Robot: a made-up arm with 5 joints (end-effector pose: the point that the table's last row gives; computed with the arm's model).
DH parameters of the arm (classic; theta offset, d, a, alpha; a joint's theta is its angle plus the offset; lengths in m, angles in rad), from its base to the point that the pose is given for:
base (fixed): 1.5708 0.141 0 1.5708
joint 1: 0 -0.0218 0.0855 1.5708
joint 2: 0 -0.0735 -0.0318 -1.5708
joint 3: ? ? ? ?
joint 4: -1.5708 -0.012 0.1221 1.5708
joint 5: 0.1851 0 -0.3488 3.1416
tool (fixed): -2.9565 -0.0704 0 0
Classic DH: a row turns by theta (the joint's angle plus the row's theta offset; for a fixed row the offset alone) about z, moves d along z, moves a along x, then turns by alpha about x.
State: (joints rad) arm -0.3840 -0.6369 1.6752 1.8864 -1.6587
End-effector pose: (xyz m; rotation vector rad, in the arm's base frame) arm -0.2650 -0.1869 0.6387 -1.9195 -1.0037 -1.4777
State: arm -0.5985 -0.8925 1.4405 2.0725 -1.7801
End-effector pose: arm -0.1479 -0.0474 0.6962 -1.8634 -1.5324 -0.9487
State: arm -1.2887 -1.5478 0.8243 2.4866 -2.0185
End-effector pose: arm -0.0508 0.3895 0.4714 -1.5001 -2.2289 0.9262
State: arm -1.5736 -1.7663 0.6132 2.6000 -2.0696
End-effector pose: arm -0.0722 0.4383 0.3295 -1.2106 -2.1654 1.5816
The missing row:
joint 3: 1.5708 -0.4208 0.0416 1.5708
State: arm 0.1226 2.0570 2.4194 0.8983 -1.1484
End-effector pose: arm 0.0045 0.5145 0.5084 0.3814 -2.1196 0.4267
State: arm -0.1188 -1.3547 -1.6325 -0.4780 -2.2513
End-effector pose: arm 0.0384 -0.6080 0.0007 1.7712 -0.5059 -1.5380
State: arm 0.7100 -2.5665 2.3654 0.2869 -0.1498
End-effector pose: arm 0.1393 -0.1370 0.1824 -0.6914 -1.9740 -1.9442
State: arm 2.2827 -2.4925 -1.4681 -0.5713 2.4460
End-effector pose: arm 0.7486 -0.0916 -0.1042 -2.4311 0.7642 0.3475
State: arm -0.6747 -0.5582 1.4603 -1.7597 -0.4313
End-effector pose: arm -0.2013 -0.1774 0.5077 0.4663 -1.2772 -0.0722
